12 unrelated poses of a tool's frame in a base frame.
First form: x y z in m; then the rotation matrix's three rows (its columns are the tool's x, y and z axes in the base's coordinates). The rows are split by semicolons.
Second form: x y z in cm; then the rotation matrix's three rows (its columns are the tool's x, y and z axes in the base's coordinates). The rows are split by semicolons. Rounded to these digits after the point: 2 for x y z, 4 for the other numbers.
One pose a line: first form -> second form
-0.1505 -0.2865 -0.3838; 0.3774 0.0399 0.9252; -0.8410 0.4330 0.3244; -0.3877 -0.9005 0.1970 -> -15.05 -28.65 -38.38; 0.3774 0.0399 0.9252; -0.8410 0.4330 0.3244; -0.3877 -0.9005 0.1970
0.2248 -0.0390 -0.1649; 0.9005 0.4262 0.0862; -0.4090 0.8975 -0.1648; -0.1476 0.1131 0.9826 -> 22.48 -3.90 -16.49; 0.9005 0.4262 0.0862; -0.4090 0.8975 -0.1648; -0.1476 0.1131 0.9826
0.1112 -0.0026 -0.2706; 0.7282 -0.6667 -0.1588; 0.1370 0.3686 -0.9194; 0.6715 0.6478 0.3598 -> 11.12 -0.26 -27.06; 0.7282 -0.6667 -0.1588; 0.1370 0.3686 -0.9194; 0.6715 0.6478 0.3598
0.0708 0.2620 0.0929; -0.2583 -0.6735 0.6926; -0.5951 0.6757 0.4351; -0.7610 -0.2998 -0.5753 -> 7.08 26.20 9.29; -0.2583 -0.6735 0.6926; -0.5951 0.6757 0.4351; -0.7610 -0.2998 -0.5753
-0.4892 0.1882 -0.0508; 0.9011 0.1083 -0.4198; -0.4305 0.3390 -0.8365; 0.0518 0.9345 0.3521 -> -48.92 18.82 -5.08; 0.9011 0.1083 -0.4198; -0.4305 0.3390 -0.8365; 0.0518 0.9345 0.3521
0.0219 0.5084 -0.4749; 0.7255 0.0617 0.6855; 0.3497 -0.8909 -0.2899; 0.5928 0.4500 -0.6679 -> 2.19 50.84 -47.49; 0.7255 0.0617 0.6855; 0.3497 -0.8909 -0.2899; 0.5928 0.4500 -0.6679
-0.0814 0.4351 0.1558; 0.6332 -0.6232 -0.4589; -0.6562 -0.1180 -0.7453; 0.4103 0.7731 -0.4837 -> -8.14 43.51 15.58; 0.6332 -0.6232 -0.4589; -0.6562 -0.1180 -0.7453; 0.4103 0.7731 -0.4837
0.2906 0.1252 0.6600; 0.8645 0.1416 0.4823; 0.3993 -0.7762 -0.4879; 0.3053 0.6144 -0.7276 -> 29.06 12.52 66.00; 0.8645 0.1416 0.4823; 0.3993 -0.7762 -0.4879; 0.3053 0.6144 -0.7276
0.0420 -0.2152 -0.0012; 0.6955 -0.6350 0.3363; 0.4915 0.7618 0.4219; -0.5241 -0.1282 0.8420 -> 4.20 -21.52 -0.12; 0.6955 -0.6350 0.3363; 0.4915 0.7618 0.4219; -0.5241 -0.1282 0.8420
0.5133 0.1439 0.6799; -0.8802 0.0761 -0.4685; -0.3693 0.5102 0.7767; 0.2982 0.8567 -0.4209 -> 51.33 14.39 67.99; -0.8802 0.0761 -0.4685; -0.3693 0.5102 0.7767; 0.2982 0.8567 -0.4209
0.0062 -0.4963 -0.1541; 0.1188 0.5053 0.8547; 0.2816 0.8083 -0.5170; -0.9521 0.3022 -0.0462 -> 0.62 -49.63 -15.41; 0.1188 0.5053 0.8547; 0.2816 0.8083 -0.5170; -0.9521 0.3022 -0.0462
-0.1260 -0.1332 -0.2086; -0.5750 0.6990 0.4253; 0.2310 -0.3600 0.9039; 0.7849 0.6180 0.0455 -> -12.60 -13.32 -20.86; -0.5750 0.6990 0.4253; 0.2310 -0.3600 0.9039; 0.7849 0.6180 0.0455
